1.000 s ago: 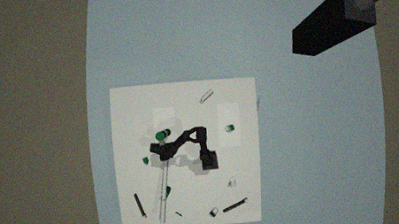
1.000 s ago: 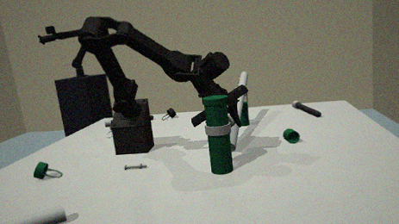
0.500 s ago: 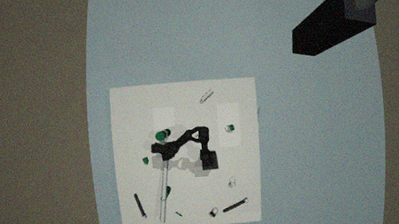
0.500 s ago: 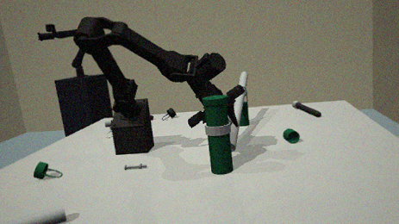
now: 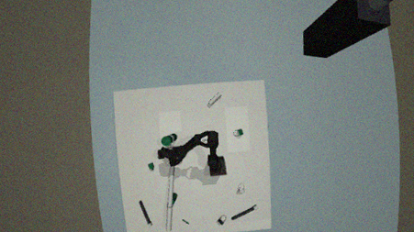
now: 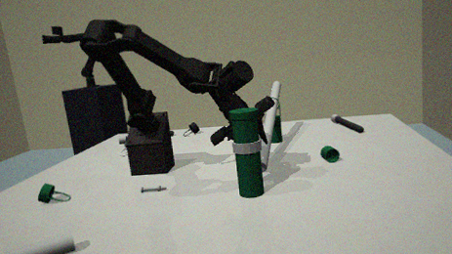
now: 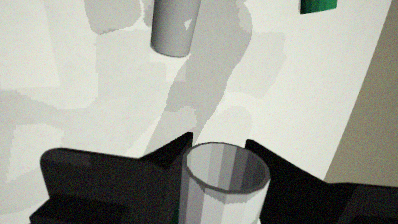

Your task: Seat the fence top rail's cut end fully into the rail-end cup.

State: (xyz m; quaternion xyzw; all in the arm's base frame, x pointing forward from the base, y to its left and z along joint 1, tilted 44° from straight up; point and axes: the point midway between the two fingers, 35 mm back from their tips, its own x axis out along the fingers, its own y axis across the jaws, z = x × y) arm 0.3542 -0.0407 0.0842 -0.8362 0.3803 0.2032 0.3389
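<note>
Right now the rail-end cup is 20 mm behind my gripper tip, 30 mm to the right of it and 30 mm above it. Also, from my gripper tip: bolt: 290 mm behind, 90 mm to the right, 80 mm below; green post: 40 mm behind, 410 mm to the left, 20 mm above; silver brace band: 10 mm behind, 50 mm to the right, 30 mm above.
</note>
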